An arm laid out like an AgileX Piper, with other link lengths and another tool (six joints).
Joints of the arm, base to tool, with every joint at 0 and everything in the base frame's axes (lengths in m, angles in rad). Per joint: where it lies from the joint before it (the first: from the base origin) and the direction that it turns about. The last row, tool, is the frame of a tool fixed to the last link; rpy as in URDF.
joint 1: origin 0.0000 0.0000 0.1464 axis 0 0 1
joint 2: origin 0.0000 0.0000 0.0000 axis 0 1 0
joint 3: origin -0.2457 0.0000 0.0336 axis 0 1 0
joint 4: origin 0.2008 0.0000 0.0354 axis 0.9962 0 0.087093
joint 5: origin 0.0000 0.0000 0.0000 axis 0 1 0
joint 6: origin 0.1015 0.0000 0.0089 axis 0.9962 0 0.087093
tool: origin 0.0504 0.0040 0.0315 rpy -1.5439 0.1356 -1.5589
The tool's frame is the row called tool.
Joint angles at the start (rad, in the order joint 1, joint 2, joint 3, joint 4, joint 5, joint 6):
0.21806 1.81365 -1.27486 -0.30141 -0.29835 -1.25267
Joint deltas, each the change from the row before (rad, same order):
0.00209 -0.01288 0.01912 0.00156 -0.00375 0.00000
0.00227 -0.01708 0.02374 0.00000 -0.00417 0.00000
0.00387 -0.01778 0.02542 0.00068 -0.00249 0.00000
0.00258 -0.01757 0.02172 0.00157 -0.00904 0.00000
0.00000 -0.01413 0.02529 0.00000 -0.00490 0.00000
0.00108 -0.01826 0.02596 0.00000 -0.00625 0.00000
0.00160 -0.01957 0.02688 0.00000 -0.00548 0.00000
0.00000 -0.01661 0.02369 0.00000 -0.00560 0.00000
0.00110 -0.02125 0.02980 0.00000 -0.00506 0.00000
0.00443 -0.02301 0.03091 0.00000 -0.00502 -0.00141
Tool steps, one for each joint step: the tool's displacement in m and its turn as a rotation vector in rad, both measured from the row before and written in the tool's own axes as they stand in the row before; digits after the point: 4 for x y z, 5 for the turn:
-0.0011 -0.0009 -0.0035 0.00223 -0.00303 0.00151
-0.0012 -0.0011 -0.0045 0.00292 -0.00321 0.00001
-0.0019 -0.0015 -0.0048 0.00338 -0.00590 0.00030
0.0003 -0.0016 -0.0046 0.00533 0.00370 0.00165
-0.0028 0.0001 -0.0040 0.00026 -0.00660 0.00063
-0.0014 -0.0006 -0.0049 0.00248 -0.00216 0.00040
-0.0015 -0.0008 -0.0053 0.00271 -0.00256 0.00026
-0.0014 -0.0002 -0.0045 0.00125 -0.00195 0.00057
-0.0022 -0.0005 -0.0058 0.00182 -0.00407 0.00039
-0.0023 -0.0018 -0.0063 0.00512 -0.00396 -0.00169

